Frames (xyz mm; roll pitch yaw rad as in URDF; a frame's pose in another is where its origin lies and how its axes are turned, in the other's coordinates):
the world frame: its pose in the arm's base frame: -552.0 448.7 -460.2 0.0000 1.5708 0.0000
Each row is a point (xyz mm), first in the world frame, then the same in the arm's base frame.
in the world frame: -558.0 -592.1 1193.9
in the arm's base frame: 641.9 -143.4 97.8
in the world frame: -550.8 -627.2 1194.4
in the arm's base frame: 642.4 -178.5 90.6
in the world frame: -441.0 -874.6 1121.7
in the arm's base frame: 569.7 -425.9 -19.2
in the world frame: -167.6 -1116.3 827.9
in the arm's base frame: 275.9 -667.6 -292.6
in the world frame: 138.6 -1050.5 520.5
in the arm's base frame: -31.5 -601.8 -598.8
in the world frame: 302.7 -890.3 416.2
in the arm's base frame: -135.8 -441.6 -762.9
